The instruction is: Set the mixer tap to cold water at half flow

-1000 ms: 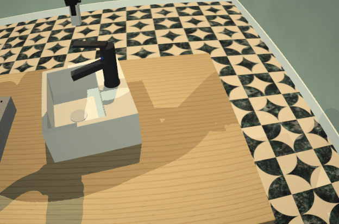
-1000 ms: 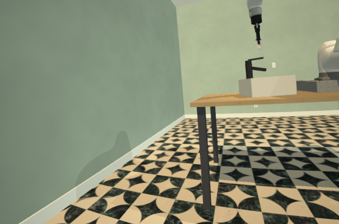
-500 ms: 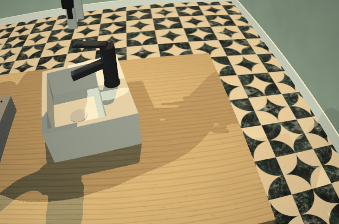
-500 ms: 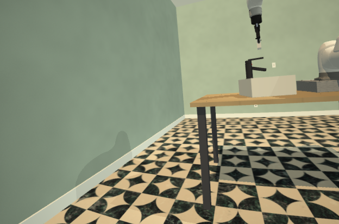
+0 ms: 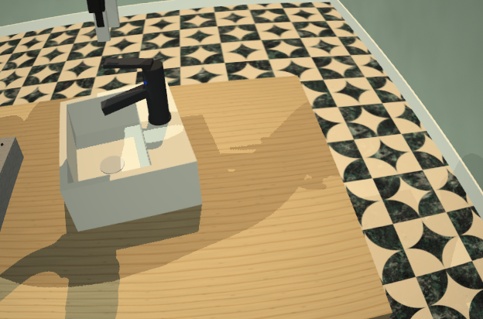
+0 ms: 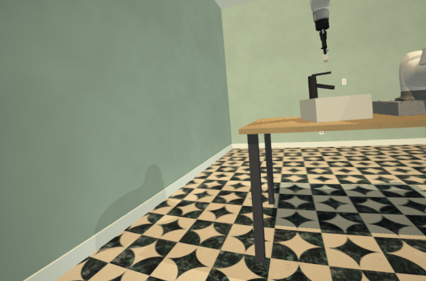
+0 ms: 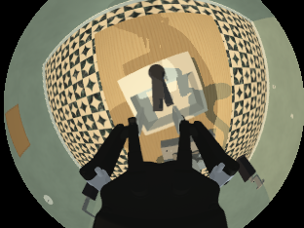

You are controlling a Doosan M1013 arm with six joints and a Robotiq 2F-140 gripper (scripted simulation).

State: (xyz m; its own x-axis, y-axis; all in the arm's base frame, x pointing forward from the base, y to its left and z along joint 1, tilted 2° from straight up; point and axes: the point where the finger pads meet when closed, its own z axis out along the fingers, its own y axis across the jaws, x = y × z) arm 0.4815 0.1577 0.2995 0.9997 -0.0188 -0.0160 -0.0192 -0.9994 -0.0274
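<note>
Right now my hand is 3 cm short of the lever and 10 cm above it. From my hand the other things lie so: white basin 3 cm behind, 4 cm to the right, 34 cm below; mixer tap 6 cm ahead, 15 cm below.
</note>
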